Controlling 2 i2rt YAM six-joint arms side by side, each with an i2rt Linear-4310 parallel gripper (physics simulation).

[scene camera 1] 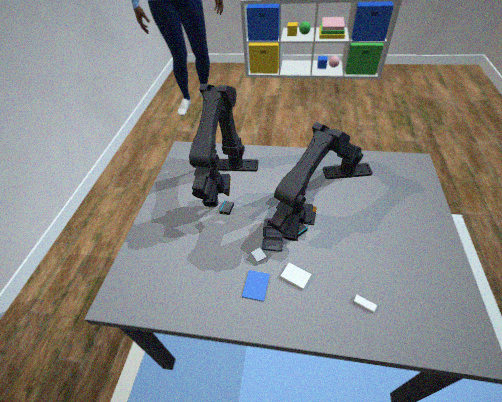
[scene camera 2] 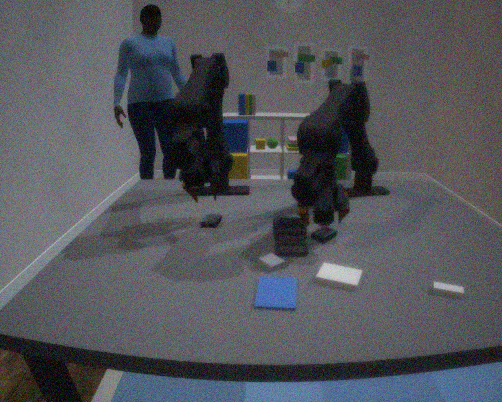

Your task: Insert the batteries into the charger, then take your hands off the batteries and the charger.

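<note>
The dark charger stands upright near the middle of the table, beside my left gripper. One dark battery with a teal edge lies on the table in front of my right gripper. Another dark battery with a teal edge lies right of the charger, close to my left gripper and partly hidden in scene camera 1. My left gripper is open and empty, low behind the charger and that battery. My right gripper is open and empty, above the table behind the first battery. The charger's slots are too blurred to tell.
A small light-grey block lies in front of the charger. A blue plate, a white box and a small white bar lie nearer the front. A person stands behind the table.
</note>
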